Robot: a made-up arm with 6 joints. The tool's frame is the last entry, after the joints. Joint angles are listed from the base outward.
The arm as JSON. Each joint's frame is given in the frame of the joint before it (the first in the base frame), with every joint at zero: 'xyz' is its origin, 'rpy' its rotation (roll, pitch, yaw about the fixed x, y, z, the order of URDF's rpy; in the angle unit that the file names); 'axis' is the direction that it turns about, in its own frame. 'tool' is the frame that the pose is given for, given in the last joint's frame.
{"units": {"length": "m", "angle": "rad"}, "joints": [
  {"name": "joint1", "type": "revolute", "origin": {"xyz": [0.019, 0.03, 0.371], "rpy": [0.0, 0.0, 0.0]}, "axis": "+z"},
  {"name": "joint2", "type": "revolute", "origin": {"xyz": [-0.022, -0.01, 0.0], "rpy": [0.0, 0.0, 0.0]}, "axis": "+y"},
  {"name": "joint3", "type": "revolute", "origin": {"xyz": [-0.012, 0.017, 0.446], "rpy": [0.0, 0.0, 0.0]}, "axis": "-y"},
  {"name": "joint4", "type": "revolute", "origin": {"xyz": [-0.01, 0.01, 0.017], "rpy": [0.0, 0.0, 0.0]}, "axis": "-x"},
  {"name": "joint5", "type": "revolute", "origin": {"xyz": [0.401, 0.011, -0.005], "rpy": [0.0, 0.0, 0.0]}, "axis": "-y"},
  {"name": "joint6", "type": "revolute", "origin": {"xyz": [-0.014, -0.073, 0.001], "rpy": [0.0, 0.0, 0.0]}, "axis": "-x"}
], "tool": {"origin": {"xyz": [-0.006, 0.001, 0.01], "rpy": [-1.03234, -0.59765, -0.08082]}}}
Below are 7 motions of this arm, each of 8 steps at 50 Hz.
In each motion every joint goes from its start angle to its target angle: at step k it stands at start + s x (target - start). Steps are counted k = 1, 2, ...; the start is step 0. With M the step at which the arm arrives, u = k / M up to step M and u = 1 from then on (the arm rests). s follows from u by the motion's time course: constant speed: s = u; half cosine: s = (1 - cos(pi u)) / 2; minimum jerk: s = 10 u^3 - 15 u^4 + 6 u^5.
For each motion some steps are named. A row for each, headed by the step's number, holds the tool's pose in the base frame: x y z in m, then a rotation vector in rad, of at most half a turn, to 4 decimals.
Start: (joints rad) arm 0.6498 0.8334 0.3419 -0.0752 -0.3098 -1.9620
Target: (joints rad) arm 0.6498 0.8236 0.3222 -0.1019 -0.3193 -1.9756
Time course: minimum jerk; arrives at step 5
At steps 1, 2, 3, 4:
1: 0.5553 0.3693 0.5140 0.3575 0.9174 -0.3567
2: 0.5542 0.3685 0.5136 0.3622 0.9264 -0.3621
3: 0.5525 0.3673 0.5129 0.3689 0.9391 -0.3697
4: 0.5513 0.3665 0.5125 0.3736 0.9481 -0.3752

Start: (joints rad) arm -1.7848 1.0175 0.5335 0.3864 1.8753 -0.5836
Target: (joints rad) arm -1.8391 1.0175 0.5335 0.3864 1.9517 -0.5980
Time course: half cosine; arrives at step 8
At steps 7, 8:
7: -0.2193 -0.6343 0.4495 -1.7668 -1.2410 -1.5146
8: -0.2207 -0.6338 0.4494 -1.7690 -1.2430 -1.5138

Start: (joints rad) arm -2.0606 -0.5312 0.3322 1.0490 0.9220 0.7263
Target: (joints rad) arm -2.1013 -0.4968 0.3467 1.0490 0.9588 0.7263
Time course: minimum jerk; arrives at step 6
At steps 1, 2, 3, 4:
1: 0.0250 0.0927 1.0694 2.1054 -0.5843 -0.0019
2: 0.0237 0.0897 1.0702 2.1061 -0.5861 -0.0083
3: 0.0214 0.0846 1.0713 2.1074 -0.5890 -0.0189
4: 0.0190 0.0796 1.0725 2.1087 -0.5919 -0.0294

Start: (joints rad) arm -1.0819 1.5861 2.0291 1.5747 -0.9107 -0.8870
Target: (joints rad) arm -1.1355 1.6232 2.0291 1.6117 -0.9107 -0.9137
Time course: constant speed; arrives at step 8
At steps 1, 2, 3, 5, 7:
1: 0.3900 -0.6069 0.6154 -1.7352 0.8927 -1.9992
2: 0.3865 -0.6103 0.6119 -1.7374 0.9023 -2.0015
3: 0.3830 -0.6136 0.6083 -1.7396 0.9120 -2.0037
5: 0.3758 -0.6201 0.6011 -1.7439 0.9313 -2.0080
7: 0.3685 -0.6264 0.5939 -1.7482 0.9507 -2.0120

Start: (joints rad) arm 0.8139 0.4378 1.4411 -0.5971 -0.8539 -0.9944
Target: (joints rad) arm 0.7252 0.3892 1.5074 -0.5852 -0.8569 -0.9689
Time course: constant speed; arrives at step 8
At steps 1, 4, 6, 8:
1: 0.3069 0.2573 1.1021 0.4757 -0.1391 0.6745
4: 0.2987 0.2324 1.1143 0.4821 -0.1947 0.6449
6: 0.2923 0.2160 1.1219 0.4855 -0.2318 0.6248
8: 0.2852 0.1999 1.1292 0.4881 -0.2690 0.6044

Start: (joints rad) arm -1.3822 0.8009 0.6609 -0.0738 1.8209 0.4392
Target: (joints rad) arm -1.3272 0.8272 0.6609 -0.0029 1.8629 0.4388
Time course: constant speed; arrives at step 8
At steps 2, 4, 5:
2: 0.1167 -0.6367 0.6187 1.9799 0.9085 1.7890
4: 0.1258 -0.6374 0.6150 1.9910 0.9373 1.7779
5: 0.1304 -0.6376 0.6132 1.9964 0.9520 1.7722

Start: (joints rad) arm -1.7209 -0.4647 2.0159 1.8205 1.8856 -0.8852
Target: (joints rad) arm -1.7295 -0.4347 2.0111 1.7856 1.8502 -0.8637
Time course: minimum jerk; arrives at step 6
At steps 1, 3, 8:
1: 0.1163 0.6170 0.9326 2.1462 -0.1242 -0.9068
3: 0.1162 0.6082 0.9413 2.1447 -0.0993 -0.9034
8: 0.1159 0.5985 0.9505 2.1434 -0.0726 -0.8988

